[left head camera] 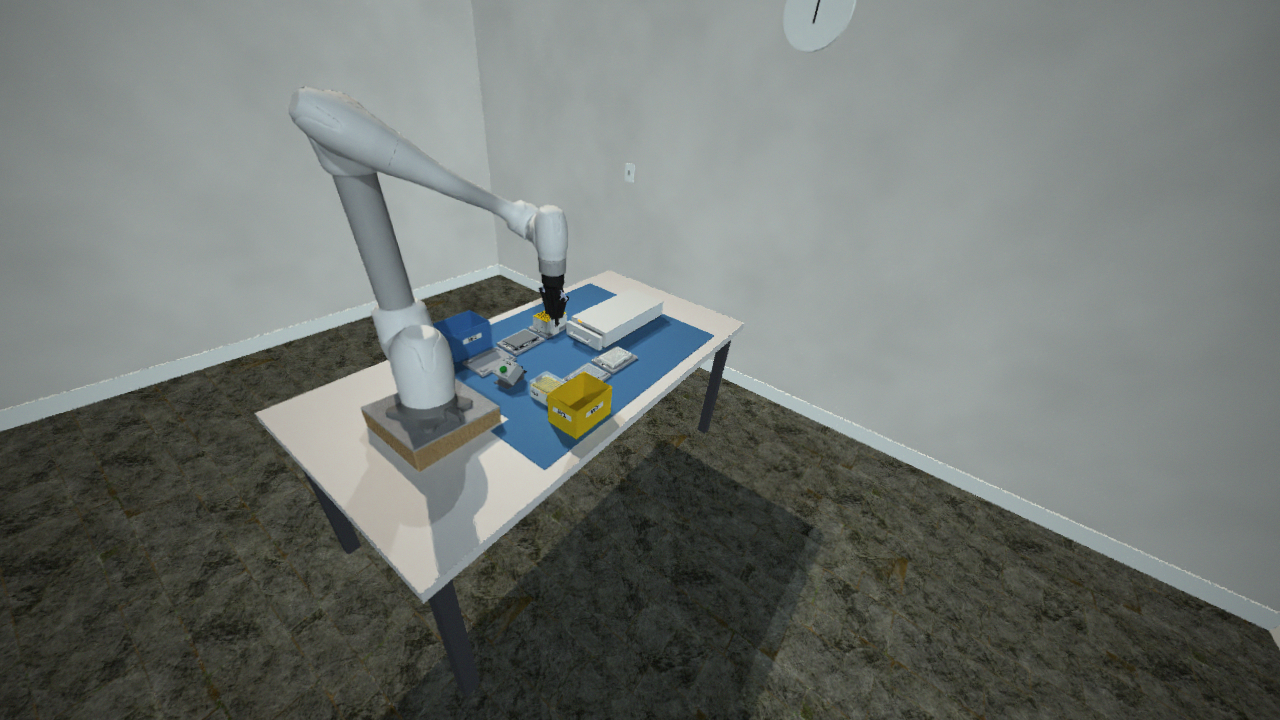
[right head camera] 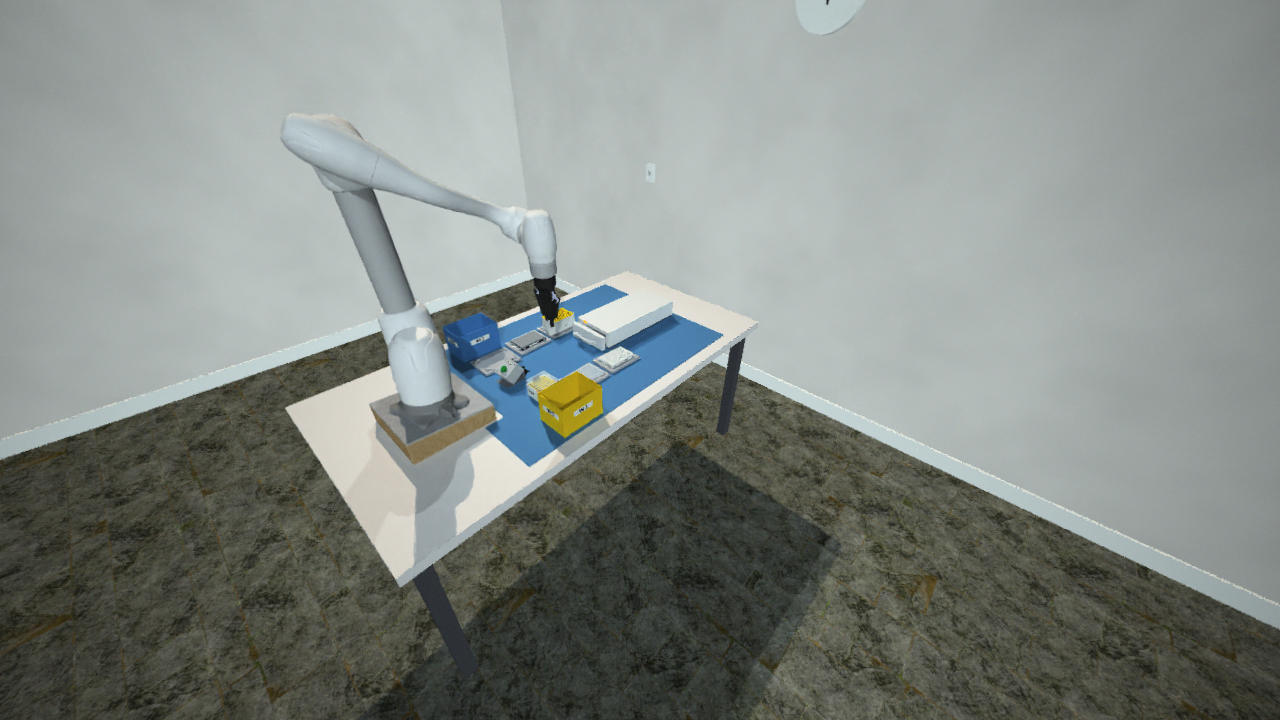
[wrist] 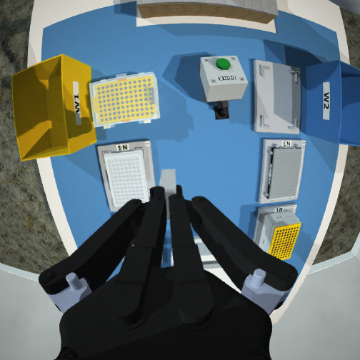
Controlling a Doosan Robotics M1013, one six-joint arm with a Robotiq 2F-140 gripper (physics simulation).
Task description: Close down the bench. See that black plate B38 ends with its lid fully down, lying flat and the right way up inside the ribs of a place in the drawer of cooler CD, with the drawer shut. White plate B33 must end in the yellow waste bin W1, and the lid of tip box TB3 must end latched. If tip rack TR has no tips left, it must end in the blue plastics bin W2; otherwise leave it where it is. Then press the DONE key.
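My gripper is shut and empty, pointing down above the mat; a pale strip shows at its tips. A dark-sided plate with a grey lid sits on nest N3. A white plate sits on N4; another white item lies beyond it. Tip box TB3 has a clear lid over it; its latch is unclear. The tip rack on N1 has a yellow dotted top. Cooler CD has a front handle; wrist view mostly hides it. The DONE key is green.
Yellow bin W1 stands beside TB3. Blue bin W2 stands beside a bare grey nest. The robot base block stands at the table's near end.
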